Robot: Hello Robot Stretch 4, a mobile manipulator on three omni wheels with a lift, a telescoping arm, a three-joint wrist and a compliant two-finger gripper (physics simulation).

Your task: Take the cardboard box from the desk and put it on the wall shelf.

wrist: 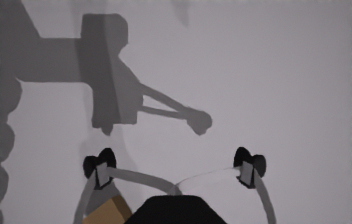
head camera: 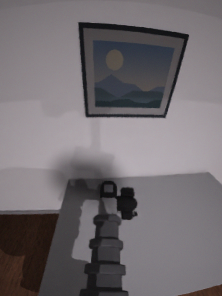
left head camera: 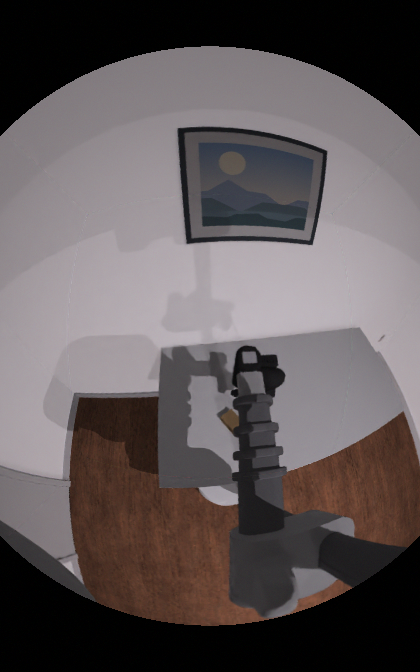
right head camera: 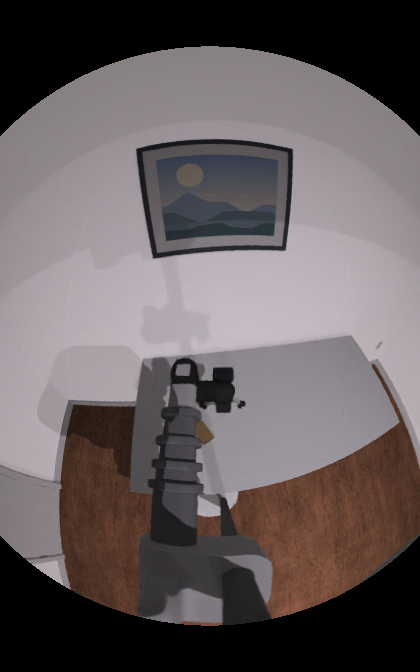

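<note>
The small brown cardboard box [left head camera: 229, 420] [right head camera: 204, 433] [wrist: 108, 212] lies on the grey desk [head camera: 170, 245] [left head camera: 325, 390] [right head camera: 300, 400] [wrist: 300, 100]. In the left and right head camera views the arm covers part of it; in the wrist view it is cut off by the bottom edge, near the left finger. My gripper [right head camera: 222, 404] [wrist: 174, 160] points down above the desk, its fingers wide apart with nothing between them. In the right head camera view the box is below and left of the fingers. The wall shelf does not show in these views.
A framed picture [head camera: 135, 75] [left head camera: 252, 192] [right head camera: 217, 200] hangs on the wall behind the desk. My telescoping arm [head camera: 106, 255] [left head camera: 260, 455] [right head camera: 177, 452] reaches over the desk. Wooden floor [left head camera: 120, 525] [right head camera: 310, 525] lies around the desk. Shadows of the arm and gripper fall on the desk and wall.
</note>
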